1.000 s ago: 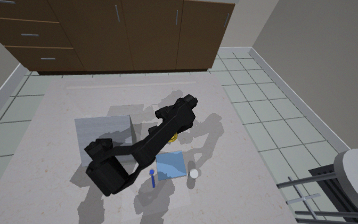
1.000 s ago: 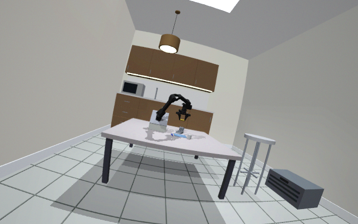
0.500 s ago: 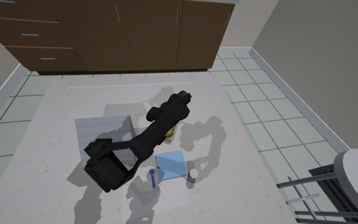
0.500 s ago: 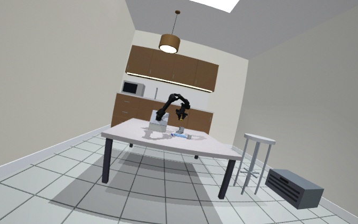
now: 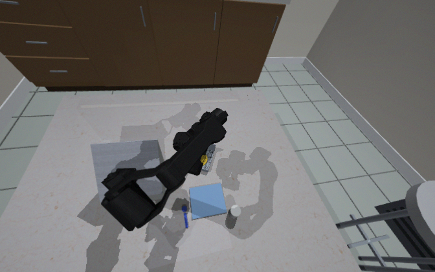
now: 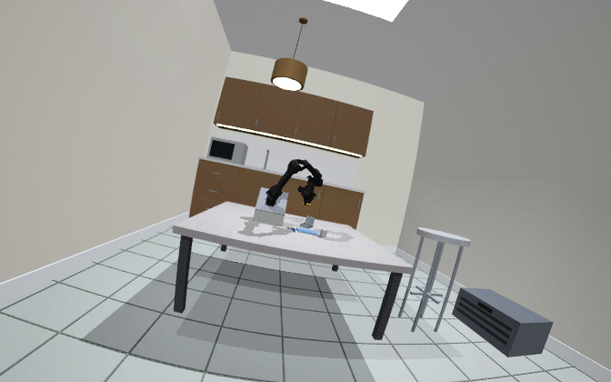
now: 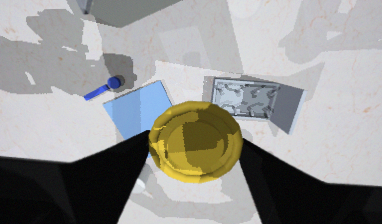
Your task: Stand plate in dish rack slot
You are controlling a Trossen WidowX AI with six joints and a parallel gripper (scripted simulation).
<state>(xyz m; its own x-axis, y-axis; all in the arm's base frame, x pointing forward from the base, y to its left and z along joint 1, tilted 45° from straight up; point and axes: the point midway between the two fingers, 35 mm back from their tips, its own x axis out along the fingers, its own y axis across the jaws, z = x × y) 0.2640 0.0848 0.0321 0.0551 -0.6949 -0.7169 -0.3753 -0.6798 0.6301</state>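
Right now my gripper tip is 4 cm short of the grey dish rack, 9 cm to the right of it and 16 cm above it. Also, from my gripper tip: white cup: 15 cm ahead, 18 cm to the right, 15 cm below; blue utensil: 6 cm behind, 16 cm to the right, 17 cm below; yellow plate: 1 cm above.
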